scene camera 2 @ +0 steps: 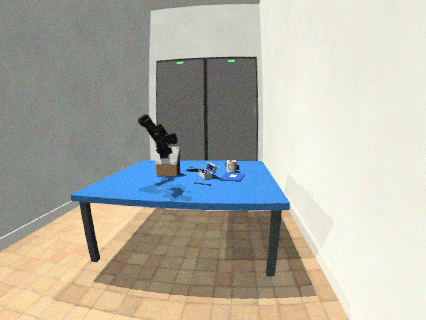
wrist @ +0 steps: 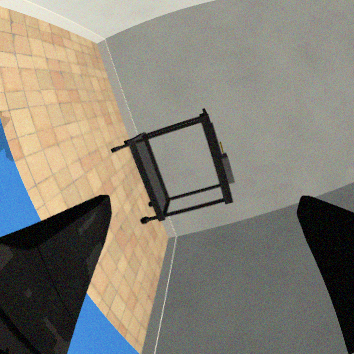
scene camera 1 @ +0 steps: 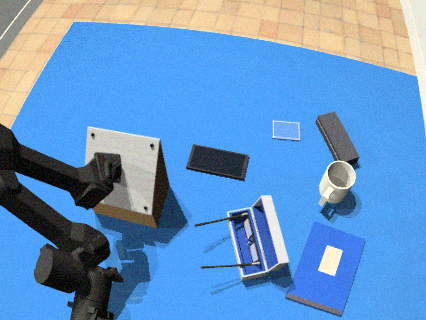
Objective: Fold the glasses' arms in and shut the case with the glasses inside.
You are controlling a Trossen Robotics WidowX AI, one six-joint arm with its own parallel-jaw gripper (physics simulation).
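Places are measured from the arm's base along level axes (x left, y back, z up), in millimetres.
Pixels of known places: gripper, between the fingertips: (scene camera 2: 159,142) (wrist: 209,205); arm's base, origin of its link: (scene camera 1: 107,167).
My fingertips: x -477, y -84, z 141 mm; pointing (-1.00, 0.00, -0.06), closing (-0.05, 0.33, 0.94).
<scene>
For each thing: its top centre in the pictures, then the offset to it from my fingertips. "*": a spot on its surface instead.
- glasses, a spot on its surface: (scene camera 1: 253,240) * dz -262, dx +399, dy -257 mm
- dark phone, centre of its top: (scene camera 1: 217,160) dz -288, dx +612, dy -145 mm
- pale-edged square, a spot on its surface: (scene camera 1: 286,130) * dz -291, dx +736, dy -320 mm
- dark oblong box, centre of its top: (scene camera 1: 338,135) dz -261, dx +722, dy -467 mm
- mug, a spot on its surface: (scene camera 1: 332,190) * dz -222, dx +530, dy -435 mm
- blue notebook, centre of its top: (scene camera 1: 328,267) (scene camera 2: 232,176) dz -288, dx +354, dy -450 mm
The glasses case (scene camera 1: 275,232) (scene camera 2: 206,174) stands open on the blue table, its white-rimmed lid raised on the right side. The glasses (scene camera 1: 251,240) lie in its blue-lined tray. Both glasses arms are unfolded and stick out leftward past the case's edge: the upper arm (scene camera 1: 212,222) and the lower arm (scene camera 1: 225,266), roughly parallel above the table. My gripper (wrist: 209,205) is open and empty, its two black fingers wide apart in the wrist view. The arm's far end is left of the case and apart from it; the fingertips are hard to make out in the scene views.
The arm rises from a grey-topped wooden block (scene camera 1: 131,175) (scene camera 2: 167,171). A dark phone (scene camera 1: 217,161), a pale-edged square (scene camera 1: 286,130), a dark oblong box (scene camera 1: 337,137), a mug (scene camera 1: 332,190) (scene camera 2: 231,166) and a blue notebook (scene camera 1: 310,280) (scene camera 2: 232,177) lie or stand around the case. The wrist view shows a black frame (wrist: 214,155).
</scene>
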